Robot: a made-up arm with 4 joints.
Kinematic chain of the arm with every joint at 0, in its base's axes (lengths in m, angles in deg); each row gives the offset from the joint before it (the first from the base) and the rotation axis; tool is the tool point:
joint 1: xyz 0 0 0.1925 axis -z
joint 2: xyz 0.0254 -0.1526 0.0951 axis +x
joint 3: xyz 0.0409 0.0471 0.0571 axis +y
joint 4: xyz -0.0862 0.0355 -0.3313 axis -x
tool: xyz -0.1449 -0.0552 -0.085
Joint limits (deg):
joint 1: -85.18..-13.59
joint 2: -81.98..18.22
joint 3: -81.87..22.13
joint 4: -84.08..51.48
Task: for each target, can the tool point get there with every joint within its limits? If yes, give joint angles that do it. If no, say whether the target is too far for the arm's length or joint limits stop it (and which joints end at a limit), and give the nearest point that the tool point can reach.
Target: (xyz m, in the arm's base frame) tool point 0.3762 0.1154 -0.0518
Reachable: yes | joints -74.23 -29.25 -48.33 12.37
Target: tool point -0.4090 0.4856 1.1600
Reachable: no: too far | nearest point -0.0360 0.4292 0.1220 | short by 1.104 m
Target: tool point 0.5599 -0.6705 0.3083
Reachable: no: too far | nearest point 0.3851 -0.4419 0.2042 | short by 0.306 m
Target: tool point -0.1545 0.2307 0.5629
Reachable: no: joint limits stop it (at a limit: joint 1, joint 2, joint 3, joint 4) | nearest point -0.0360 0.4292 0.1220 | short by 0.498 m
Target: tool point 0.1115 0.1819 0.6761
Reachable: no: joint limits stop it (at a limit: joint 1, joint 2, joint 3, joint 4) | nearest point 0.4028 0.3386 0.2750 | short by 0.520 m
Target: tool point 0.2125 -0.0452 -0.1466
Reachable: yes | joints -55.32 -14.94 -30.23 -23.39
